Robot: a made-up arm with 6 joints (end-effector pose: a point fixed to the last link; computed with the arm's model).
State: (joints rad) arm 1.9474 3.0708 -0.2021 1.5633 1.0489 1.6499
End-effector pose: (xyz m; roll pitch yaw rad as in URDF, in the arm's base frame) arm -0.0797 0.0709 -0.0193 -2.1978 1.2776 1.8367
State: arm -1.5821 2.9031 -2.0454 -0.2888 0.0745 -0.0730
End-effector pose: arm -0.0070 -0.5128 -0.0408 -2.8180 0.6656 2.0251
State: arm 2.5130 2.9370 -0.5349 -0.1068 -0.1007 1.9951
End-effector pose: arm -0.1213 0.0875 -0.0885 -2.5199 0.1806 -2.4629
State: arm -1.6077 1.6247 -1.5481 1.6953 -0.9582 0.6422
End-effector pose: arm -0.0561 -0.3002 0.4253 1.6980 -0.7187 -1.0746
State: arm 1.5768 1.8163 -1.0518 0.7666 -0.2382 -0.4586
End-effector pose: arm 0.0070 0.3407 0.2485 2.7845 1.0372 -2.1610
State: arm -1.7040 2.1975 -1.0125 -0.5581 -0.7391 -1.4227
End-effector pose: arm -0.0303 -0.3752 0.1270 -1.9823 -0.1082 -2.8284
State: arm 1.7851 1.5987 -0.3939 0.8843 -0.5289 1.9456
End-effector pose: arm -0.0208 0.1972 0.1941 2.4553 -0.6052 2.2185
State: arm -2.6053 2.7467 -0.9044 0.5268 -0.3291 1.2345
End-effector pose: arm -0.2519 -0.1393 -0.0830 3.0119 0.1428 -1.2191
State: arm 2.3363 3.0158 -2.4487 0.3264 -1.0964 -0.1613
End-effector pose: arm -0.3719 0.4098 0.0478 0.2780 0.9789 2.3227
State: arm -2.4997 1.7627 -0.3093 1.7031 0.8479 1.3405
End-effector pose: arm -0.1153 -0.1376 0.1608 -2.3117 -0.3766 -2.4768
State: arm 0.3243 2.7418 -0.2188 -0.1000 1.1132 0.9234
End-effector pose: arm 0.0990 0.0280 0.0546 -1.0503 -0.6603 1.6545
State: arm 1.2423 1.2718 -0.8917 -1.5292 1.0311 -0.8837
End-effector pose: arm 0.1042 0.1584 0.3579 -1.9713 -1.0836 -1.0293
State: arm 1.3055 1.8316 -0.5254 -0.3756 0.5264 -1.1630
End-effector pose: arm 0.0632 0.1936 0.1452 3.0103 -0.1944 -0.3183
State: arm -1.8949 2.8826 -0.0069 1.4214 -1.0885 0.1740
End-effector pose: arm -0.0770 -0.0767 0.0345 -1.8858 0.4100 0.6991
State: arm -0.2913 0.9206 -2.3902 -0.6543 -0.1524 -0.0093
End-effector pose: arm -0.1667 0.0553 0.6413 -0.0073 -0.1414 -0.9537
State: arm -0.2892 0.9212 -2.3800 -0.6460 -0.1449 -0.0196
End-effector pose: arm -0.1637 0.0537 0.6417 -0.0126 -0.1254 -0.9529
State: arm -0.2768 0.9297 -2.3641 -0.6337 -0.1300 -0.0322
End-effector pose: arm -0.1554 0.0486 0.6434 -0.0263 -0.0912 -0.9396
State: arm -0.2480 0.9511 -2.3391 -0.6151 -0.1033 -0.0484
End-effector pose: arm -0.1381 0.0384 0.6469 -0.0538 -0.0277 -0.9079
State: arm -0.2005 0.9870 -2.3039 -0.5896 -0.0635 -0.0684
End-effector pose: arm -0.1099 0.0243 0.6510 -0.0976 0.0686 -0.8589
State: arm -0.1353 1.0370 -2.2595 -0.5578 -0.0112 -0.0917
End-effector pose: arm -0.0702 0.0099 0.6535 -0.1588 0.1960 -0.7997
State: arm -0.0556 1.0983 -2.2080 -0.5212 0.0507 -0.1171
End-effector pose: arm -0.0211 -0.0002 0.6519 -0.2395 0.3467 -0.7408
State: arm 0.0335 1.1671 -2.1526 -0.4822 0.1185 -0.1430
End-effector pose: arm 0.0333 -0.0019 0.6443 -0.3434 0.5089 -0.6960
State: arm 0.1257 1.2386 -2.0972 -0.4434 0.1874 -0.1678
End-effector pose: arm 0.0868 0.0065 0.6303 -0.4754 0.6675 -0.6799
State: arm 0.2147 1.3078 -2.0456 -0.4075 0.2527 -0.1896
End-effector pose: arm 0.1339 0.0236 0.6114 -0.6386 0.8068 -0.7041
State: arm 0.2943 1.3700 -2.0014 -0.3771 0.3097 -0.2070
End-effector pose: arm 0.1708 0.0453 0.5907 -0.8268 0.9136 -0.7704
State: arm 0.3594 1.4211 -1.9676 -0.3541 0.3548 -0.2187
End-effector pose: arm 0.1966 0.0667 0.5716 -1.0150 0.9828 -0.8607
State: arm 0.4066 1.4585 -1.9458 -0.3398 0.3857 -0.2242
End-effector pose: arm 0.2126 0.0840 0.5571 -1.1668 1.0199 -0.9434
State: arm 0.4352 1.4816 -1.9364 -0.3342 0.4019 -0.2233
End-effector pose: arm 0.2209 0.0949 0.5487 -1.2547 1.0369 -0.9915
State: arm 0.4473 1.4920 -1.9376 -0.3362 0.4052 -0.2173
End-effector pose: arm 0.2238 0.0994 0.5463 -1.2760 1.0432 -0.9988
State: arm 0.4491 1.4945 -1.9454 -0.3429 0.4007 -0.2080
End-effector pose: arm 0.2237 0.0997 0.5477 -1.2542 1.0443 -0.9788
